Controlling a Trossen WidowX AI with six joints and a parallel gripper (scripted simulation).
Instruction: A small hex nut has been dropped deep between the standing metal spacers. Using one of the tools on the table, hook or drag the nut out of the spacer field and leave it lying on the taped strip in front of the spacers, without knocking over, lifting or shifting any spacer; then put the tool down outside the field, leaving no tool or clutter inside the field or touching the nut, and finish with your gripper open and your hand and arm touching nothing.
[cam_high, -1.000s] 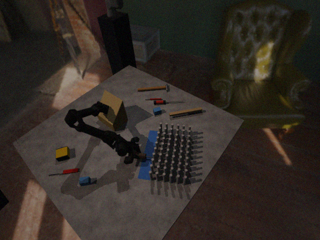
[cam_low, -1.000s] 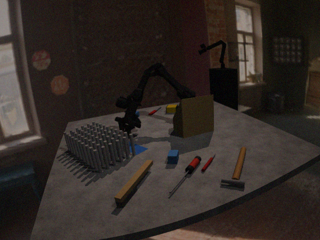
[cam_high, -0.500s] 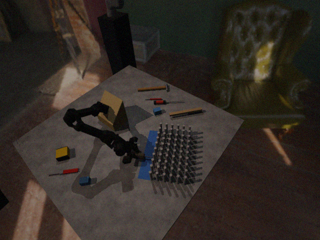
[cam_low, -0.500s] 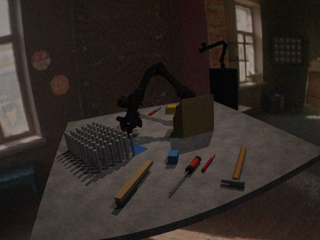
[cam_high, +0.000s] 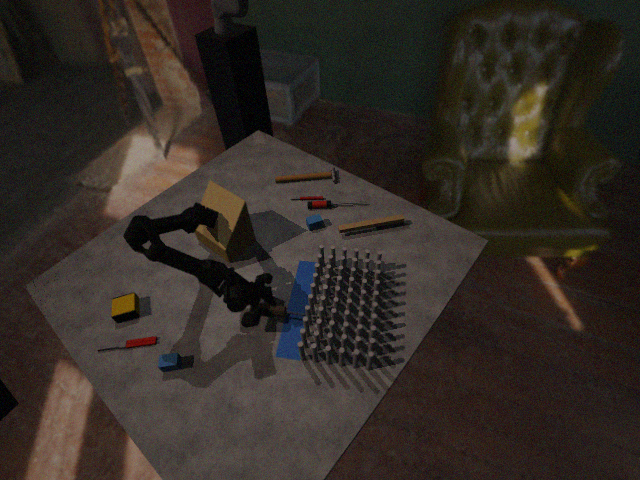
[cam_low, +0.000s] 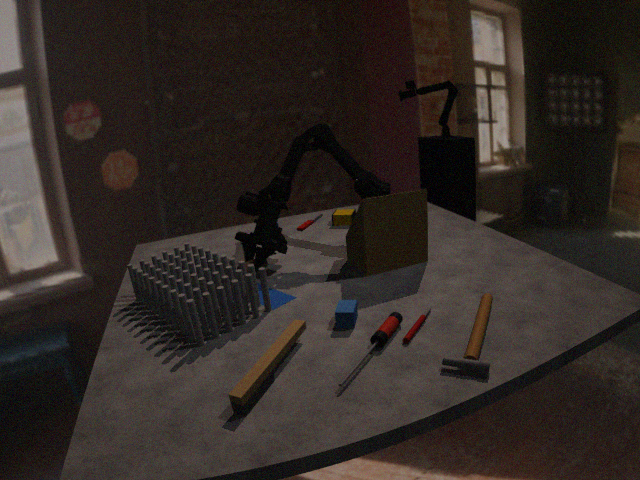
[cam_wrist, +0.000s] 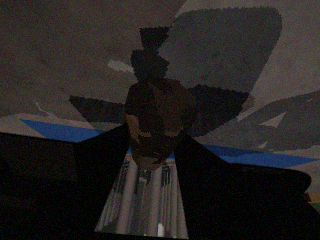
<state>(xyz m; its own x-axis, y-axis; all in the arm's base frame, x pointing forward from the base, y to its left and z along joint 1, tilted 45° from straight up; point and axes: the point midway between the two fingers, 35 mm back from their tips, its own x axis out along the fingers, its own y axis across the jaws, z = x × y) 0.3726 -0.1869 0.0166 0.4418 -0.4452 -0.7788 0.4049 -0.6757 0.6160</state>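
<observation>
The blue taped strip is 70 mm to the left of my gripper tip, 60 mm ahead of it and 10 mm below it. The rest, counted from my gripper tip: brown-handled hook tool (90 mm ahead, 40 mm to the left); then yellow block (450 mm behind, 280 mm to the right, 10 mm above).
</observation>
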